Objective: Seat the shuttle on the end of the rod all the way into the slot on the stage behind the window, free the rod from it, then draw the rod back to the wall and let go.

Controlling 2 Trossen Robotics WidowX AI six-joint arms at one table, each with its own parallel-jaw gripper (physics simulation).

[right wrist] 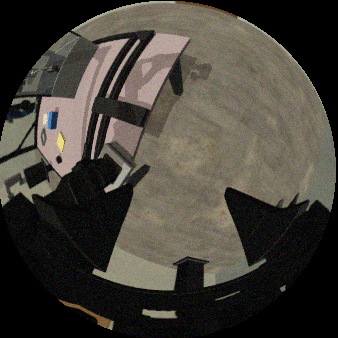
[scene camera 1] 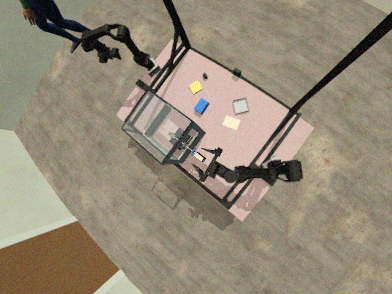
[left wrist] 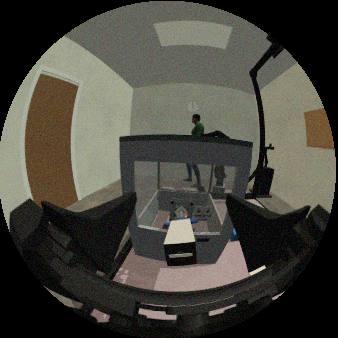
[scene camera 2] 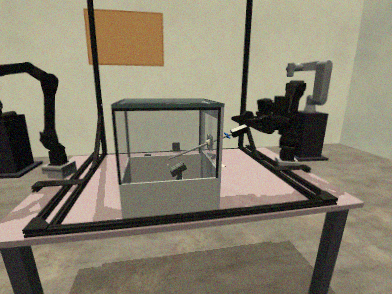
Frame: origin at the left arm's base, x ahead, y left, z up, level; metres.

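Where they show: left gripper, between the fingertips: (scene camera 1: pixel 196 155) (left wrist: pixel 182 198) (scene camera 2: pixel 237 119); right gripper, between the fingertips: (right wrist: pixel 181 190) (scene camera 1: pixel 116 59); left arm's base, origin of its link: (right wrist: pixel 34 105) (scene camera 1: pixel 273 166) (scene camera 2: pixel 286 159); right arm's base, origin of its link: (right wrist: pixel 108 168) (scene camera 1: pixel 150 65) (scene camera 2: pixel 58 163).
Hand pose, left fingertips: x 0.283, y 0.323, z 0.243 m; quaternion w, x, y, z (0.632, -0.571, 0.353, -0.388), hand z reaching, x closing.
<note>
Each offset is from my left fingertips to the top centre of the thing. "*": to the spot under its first point.
The rod (scene camera 2: pixel 189 152) slants through the port in the right wall of the glass-windowed case (scene camera 2: pixel 167 104) (left wrist: pixel 185 150). Its inner end is near the dark tilted stage (scene camera 2: pixel 177 169); the shuttle and its slot are too small to tell. Outside the wall are the rod's blue piece {* dz -0.056, dx +0.033, dy +0.018 m} (scene camera 2: pixel 227 135) (scene camera 1: pixel 193 151) and its white-and-black handle {dz -0.018, dx -0.009, dy -0.006 m} (scene camera 1: pixel 199 156) (scene camera 2: pixel 239 130) (left wrist: pixel 180 239). My left gripper (scene camera 1: pixel 207 164) (left wrist: pixel 182 198) is wide open and empty; the handle lies ahead, between its fingers in the left wrist view, not gripped. My right gripper (right wrist: pixel 181 190) is open and empty, away from the case.
A blue block {dz -0.242, dx +0.297, dy -0.162 m} (scene camera 1: pixel 201 106) (right wrist: pixel 52 120), a yellow pad {dz -0.271, dx +0.446, dy -0.205 m} (scene camera 1: pixel 195 87) (right wrist: pixel 61 142), a cream pad {dz -0.279, dx +0.094, dy -0.264 m} (scene camera 1: pixel 231 122) and a grey tray {dz -0.262, dx +0.151, dy -0.377 m} (scene camera 1: pixel 240 113) lie on the pink table beside the case. Black frame posts {* dz +0.329, dx -0.057, dy -0.602 m} (scene camera 1: pixel 345 60) (scene camera 2: pixel 246 60) rise around the table. A person (left wrist: pixel 197 127) stands beyond it.
</note>
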